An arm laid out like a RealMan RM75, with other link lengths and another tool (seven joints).
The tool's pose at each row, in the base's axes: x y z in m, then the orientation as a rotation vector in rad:
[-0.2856 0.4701 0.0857 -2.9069 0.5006 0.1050]
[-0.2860 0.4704 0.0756 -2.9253 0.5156 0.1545]
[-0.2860 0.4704 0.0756 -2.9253 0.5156 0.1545]
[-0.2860 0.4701 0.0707 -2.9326 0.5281 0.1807]
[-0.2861 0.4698 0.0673 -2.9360 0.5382 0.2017]
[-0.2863 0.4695 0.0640 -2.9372 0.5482 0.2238]
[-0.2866 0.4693 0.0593 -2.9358 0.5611 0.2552]
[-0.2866 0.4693 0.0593 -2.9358 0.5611 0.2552]
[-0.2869 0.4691 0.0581 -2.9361 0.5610 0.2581]
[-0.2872 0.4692 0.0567 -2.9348 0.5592 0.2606]
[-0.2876 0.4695 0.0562 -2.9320 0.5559 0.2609]
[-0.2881 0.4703 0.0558 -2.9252 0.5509 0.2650]
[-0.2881 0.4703 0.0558 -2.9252 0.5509 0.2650]
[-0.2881 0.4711 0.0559 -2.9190 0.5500 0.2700]
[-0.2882 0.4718 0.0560 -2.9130 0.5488 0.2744]
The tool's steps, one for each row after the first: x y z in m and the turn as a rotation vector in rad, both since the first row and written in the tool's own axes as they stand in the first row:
[0.0006 0.0016 0.0100 -0.0275 -0.0275 0.0117]
[0.0006 0.0016 0.0100 -0.0275 -0.0275 0.0117]
[0.0011 0.0027 0.0147 -0.0406 -0.0419 0.0210]
[0.0015 0.0036 0.0180 -0.0489 -0.0538 0.0288]
[0.0017 0.0046 0.0212 -0.0554 -0.0667 0.0367]
[0.0020 0.0057 0.0257 -0.0618 -0.0858 0.0473]
[0.0020 0.0057 0.0257 -0.0618 -0.0858 0.0473]
[0.0019 0.0062 0.0269 -0.0626 -0.0876 0.0474]
[0.0017 0.0064 0.0283 -0.0616 -0.0896 0.0465]
[0.0013 0.0064 0.0289 -0.0585 -0.0907 0.0446]
[0.0006 0.0059 0.0294 -0.0520 -0.0953 0.0422]
[0.0006 0.0059 0.0294 -0.0520 -0.0953 0.0422]
[0.0003 0.0051 0.0295 -0.0469 -0.0998 0.0425]
[0.0000 0.0045 0.0295 -0.0418 -0.1040 0.0426]

